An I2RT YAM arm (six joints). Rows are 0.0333 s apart.
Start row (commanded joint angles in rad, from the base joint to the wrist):
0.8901, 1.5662, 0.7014, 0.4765, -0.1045, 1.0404
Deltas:
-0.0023, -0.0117, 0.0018, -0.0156, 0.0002, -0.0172
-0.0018, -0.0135, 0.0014, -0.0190, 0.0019, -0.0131
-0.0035, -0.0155, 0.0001, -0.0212, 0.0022, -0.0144
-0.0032, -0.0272, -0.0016, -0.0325, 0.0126, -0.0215
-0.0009, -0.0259, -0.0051, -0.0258, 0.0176, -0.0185
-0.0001, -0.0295, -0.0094, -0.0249, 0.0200, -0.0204
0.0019, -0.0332, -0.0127, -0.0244, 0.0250, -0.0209
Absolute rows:
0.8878, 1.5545, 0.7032, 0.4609, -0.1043, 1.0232
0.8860, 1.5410, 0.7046, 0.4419, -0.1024, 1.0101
0.8825, 1.5255, 0.7047, 0.4207, -0.1002, 0.9957
0.8793, 1.4983, 0.7031, 0.3882, -0.0876, 0.9742
0.8784, 1.4724, 0.6980, 0.3624, -0.0700, 0.9557
0.8783, 1.4429, 0.6886, 0.3375, -0.0500, 0.9353
0.8802, 1.4097, 0.6759, 0.3131, -0.0250, 0.9144

